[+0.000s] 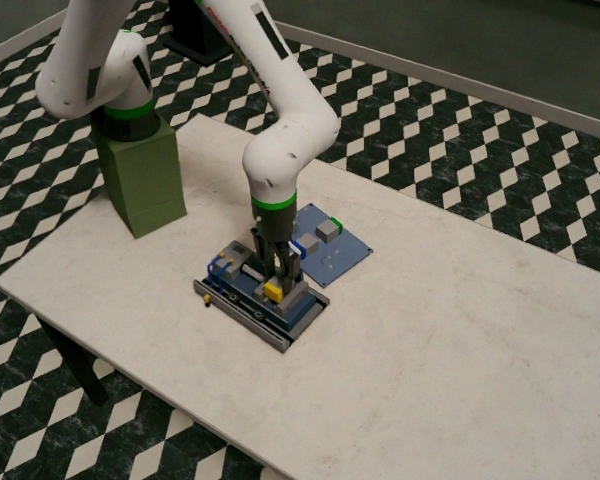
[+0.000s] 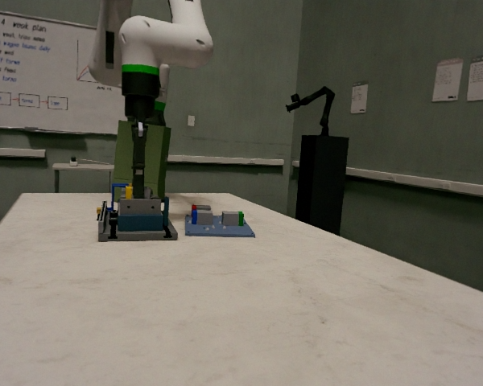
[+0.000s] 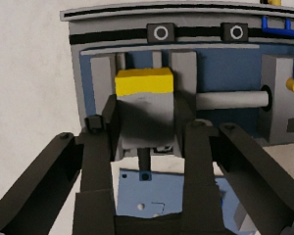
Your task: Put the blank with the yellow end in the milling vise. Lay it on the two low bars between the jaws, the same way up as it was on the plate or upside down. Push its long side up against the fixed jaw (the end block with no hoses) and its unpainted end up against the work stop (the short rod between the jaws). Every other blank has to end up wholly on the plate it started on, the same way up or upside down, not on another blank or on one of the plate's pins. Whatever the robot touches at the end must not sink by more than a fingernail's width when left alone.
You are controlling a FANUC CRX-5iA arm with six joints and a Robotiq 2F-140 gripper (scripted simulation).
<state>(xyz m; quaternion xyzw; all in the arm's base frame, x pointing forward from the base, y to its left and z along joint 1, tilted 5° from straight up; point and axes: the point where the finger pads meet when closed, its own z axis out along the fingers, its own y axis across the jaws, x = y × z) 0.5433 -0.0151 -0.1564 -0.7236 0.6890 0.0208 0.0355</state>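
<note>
The yellow-ended grey blank lies 30 mm below my hand. The rest, counted from my hand: fixed jaw 60 mm below, 30 mm ahead, 10 mm to the left; moving jaw 60 mm below, 40 mm behind; dark work stop 50 mm to the left, 50 mm below.
</note>
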